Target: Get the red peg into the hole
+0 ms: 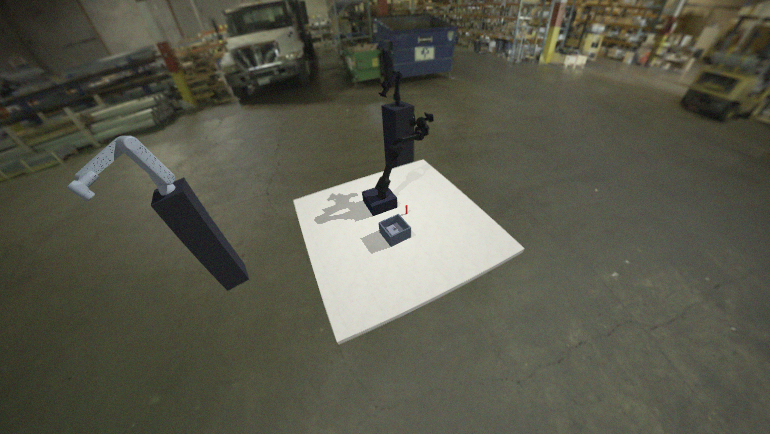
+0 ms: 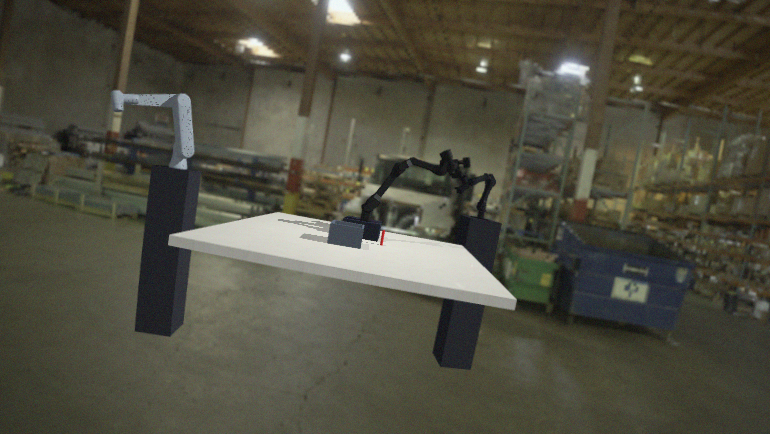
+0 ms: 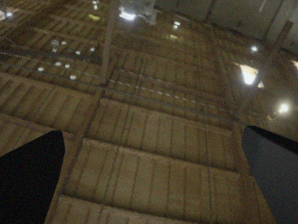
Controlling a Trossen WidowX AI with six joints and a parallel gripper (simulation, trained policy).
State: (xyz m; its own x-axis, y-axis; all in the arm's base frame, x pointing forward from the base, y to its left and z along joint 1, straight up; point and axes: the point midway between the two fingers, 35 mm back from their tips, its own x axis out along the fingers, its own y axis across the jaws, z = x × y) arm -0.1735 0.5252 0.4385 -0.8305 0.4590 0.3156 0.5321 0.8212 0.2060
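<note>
My gripper tip is 39 cm short of the red peg, 45 cm to the left of it and 51 cm above it. From my gripper tip the other things lie so: grey plate 51 cm ahead, 65 cm to the right, 50 cm below; grey box 51 cm ahead, 65 cm to the right, 52 cm below.
</note>
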